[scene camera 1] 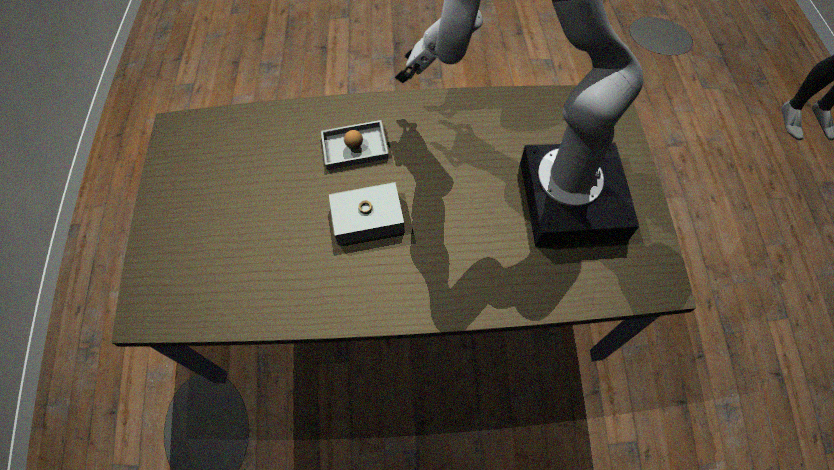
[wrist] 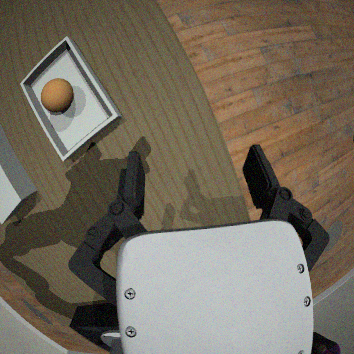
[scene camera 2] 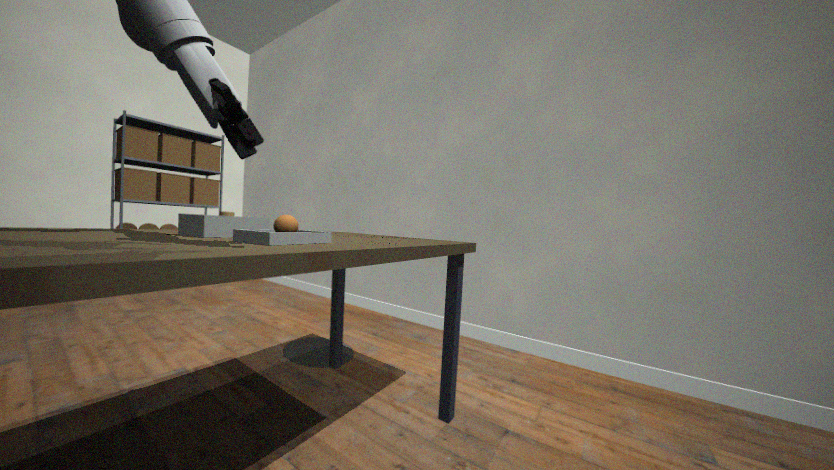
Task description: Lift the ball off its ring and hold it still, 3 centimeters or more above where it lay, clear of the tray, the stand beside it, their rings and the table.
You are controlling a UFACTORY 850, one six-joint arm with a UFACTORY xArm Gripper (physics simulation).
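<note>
The orange ball [scene camera 1: 353, 138] [scene camera 2: 285, 223] [wrist: 57, 95] rests in the shallow pale tray [scene camera 1: 355, 162] [scene camera 2: 300, 238] [wrist: 91, 136]; its ring is hidden beneath it. The white-topped stand [scene camera 1: 344, 217] [scene camera 2: 204, 225] [wrist: 7, 195] is beside the tray, and a tan ring [scene camera 1: 359, 207] [scene camera 2: 227, 213] lies on its top. My gripper [scene camera 1: 403, 68] [scene camera 2: 251, 147] [wrist: 195, 158] is open and empty. It is tilted, high above the table, on the robot-base side of the tray and apart from the ball. In the wrist view the ball is left of and beyond both fingers.
The wooden table [scene camera 1: 233, 251] [scene camera 2: 379, 255] [wrist: 150, 65] carries the black robot base block [scene camera 1: 583, 230] at the right in scene camera 1. The arm's shadow falls between the base and the tray and stand. A shelf rack [scene camera 2: 123, 175] stands at the far wall.
</note>
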